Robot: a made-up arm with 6 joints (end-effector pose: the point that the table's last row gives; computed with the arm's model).
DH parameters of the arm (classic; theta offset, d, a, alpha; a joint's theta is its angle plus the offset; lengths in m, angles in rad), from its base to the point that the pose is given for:
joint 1: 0 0.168 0 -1.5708
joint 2: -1.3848 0 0.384 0
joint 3: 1.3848 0 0.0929 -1.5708
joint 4: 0 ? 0 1.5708
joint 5: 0 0 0.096 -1.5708
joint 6: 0 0.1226 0 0
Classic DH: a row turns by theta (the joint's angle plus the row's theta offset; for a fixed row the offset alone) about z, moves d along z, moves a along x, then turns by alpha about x.
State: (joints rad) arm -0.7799 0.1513 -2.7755 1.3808 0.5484 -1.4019
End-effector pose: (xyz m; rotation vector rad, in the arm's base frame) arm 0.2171 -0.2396 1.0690 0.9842 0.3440 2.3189
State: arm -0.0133 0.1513 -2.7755 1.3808 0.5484 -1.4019
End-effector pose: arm 0.3226 -0.0220 1.0690 -0.8962 -0.7853 -2.7936
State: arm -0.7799 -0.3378 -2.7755 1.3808 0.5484 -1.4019
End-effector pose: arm -0.1108 0.0847 1.1151 0.4067 0.5717 2.2745
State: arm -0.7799 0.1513 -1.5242 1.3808 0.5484 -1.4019
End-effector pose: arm 0.4852 -0.5048 0.5137 2.4130 -0.4038 1.8635
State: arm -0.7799 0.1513 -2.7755 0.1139 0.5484 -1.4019
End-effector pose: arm 0.2191 -0.2196 1.0762 1.0601 0.3428 0.9830
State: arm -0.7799 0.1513 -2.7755 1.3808 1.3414 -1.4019
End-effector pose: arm 0.2987 -0.1607 1.0293 1.4739 1.2478 2.1111
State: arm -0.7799 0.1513 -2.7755 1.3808 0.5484 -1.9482
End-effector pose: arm 0.2171 -0.2396 1.0690 0.7706 0.5378 1.8216
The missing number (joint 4, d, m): 0.4103
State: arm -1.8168 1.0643 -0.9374 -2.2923 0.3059 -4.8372
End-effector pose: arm -0.0456 -0.3499 -0.2699 2.6623 -1.3790 -0.3079
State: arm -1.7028 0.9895 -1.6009 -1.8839 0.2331 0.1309
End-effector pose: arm -0.0348 -0.7326 -0.0941 2.4717 -0.0258 -0.4124
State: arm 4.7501 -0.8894 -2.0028 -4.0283 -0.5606 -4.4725
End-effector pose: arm -0.1185 0.1300 0.9097 0.7238 -0.2126 -0.6351
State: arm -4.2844 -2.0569 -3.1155 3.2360 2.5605 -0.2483
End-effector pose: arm 0.2548 -0.5250 -0.3204 -1.6732 0.7688 1.1800
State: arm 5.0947 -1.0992 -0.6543 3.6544 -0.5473 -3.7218
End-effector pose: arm 0.1259 -0.1214 0.4536 1.9572 -0.9055 1.4142
